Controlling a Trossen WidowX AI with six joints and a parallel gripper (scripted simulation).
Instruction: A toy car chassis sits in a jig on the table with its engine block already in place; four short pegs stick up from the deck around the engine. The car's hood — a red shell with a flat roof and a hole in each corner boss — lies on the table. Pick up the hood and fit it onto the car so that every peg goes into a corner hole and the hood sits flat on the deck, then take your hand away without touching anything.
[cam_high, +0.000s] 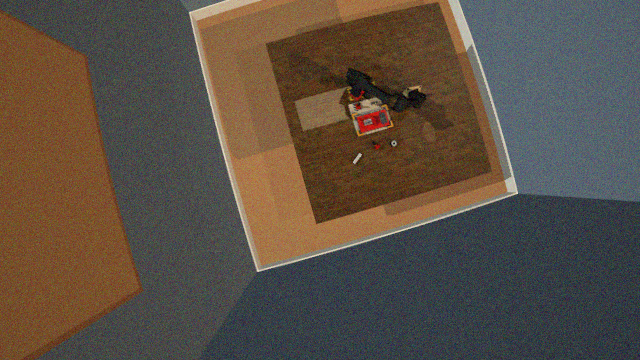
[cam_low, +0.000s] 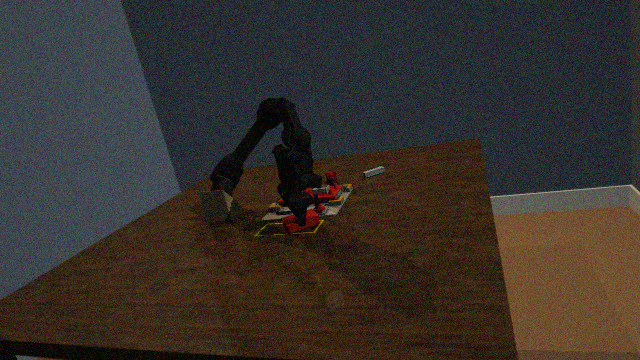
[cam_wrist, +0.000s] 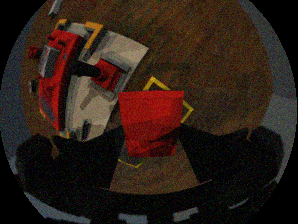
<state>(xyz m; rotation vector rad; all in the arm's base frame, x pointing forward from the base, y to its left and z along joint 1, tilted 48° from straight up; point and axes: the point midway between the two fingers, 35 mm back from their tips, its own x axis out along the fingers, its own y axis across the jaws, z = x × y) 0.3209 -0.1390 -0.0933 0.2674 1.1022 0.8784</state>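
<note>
Right now the grey jig is 190 mm to the left of my gripper tip and 10 mm behind it. Round my gripper tip: grey wheel 410 mm to the left, 90 mm behind, 10 mm below; white bar 410 mm to the left, 180 mm ahead, 10 mm below; red hood 10 mm above.
</note>
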